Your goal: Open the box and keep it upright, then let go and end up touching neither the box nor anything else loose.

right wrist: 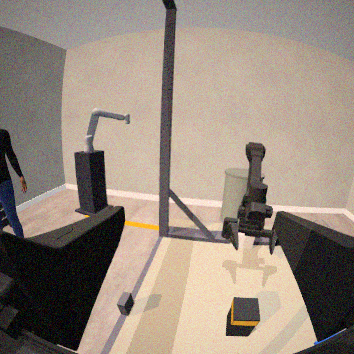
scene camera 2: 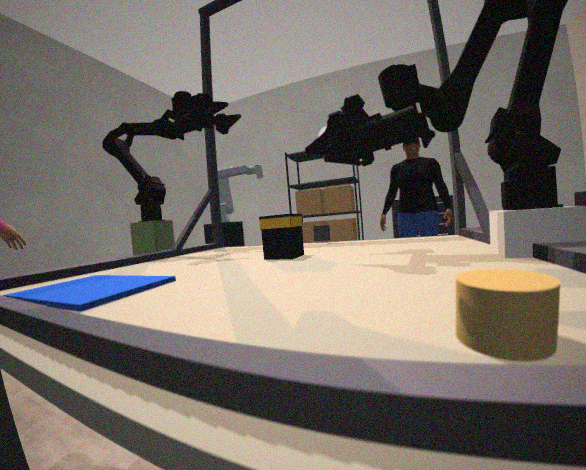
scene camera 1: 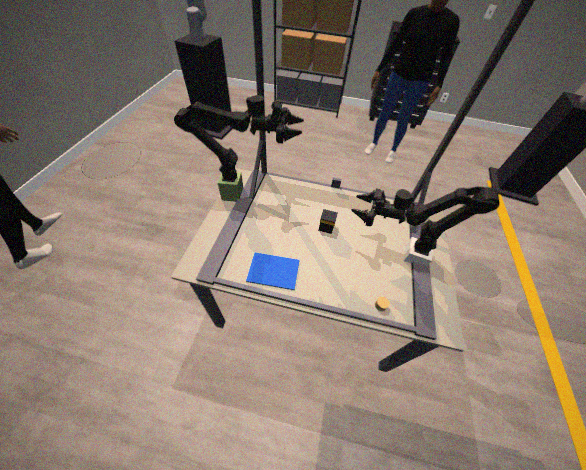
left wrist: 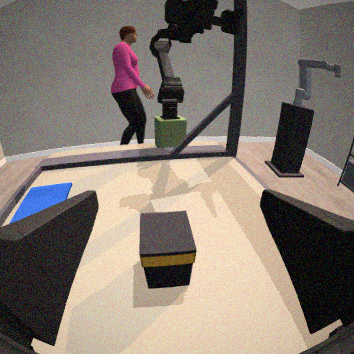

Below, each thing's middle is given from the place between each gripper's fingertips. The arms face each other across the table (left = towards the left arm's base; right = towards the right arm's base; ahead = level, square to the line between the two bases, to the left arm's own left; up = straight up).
The yellow cylinder [scene camera 2: 507, 314] lies 32 cm ahead of my left hand, 24 cm to the left of it and 19 cm below it. From my left hand the other things lie so: flat blue mat [scene camera 2: 82, 294] (34 cm ahead, 23 cm to the right, 21 cm below).
Now: the flat blue mat 440 mm ahead of my right hand, 70 mm to the left of it and 430 mm below it. Round my right hand: yellow cylinder (420 mm ahead, 540 mm to the left, 420 mm below).
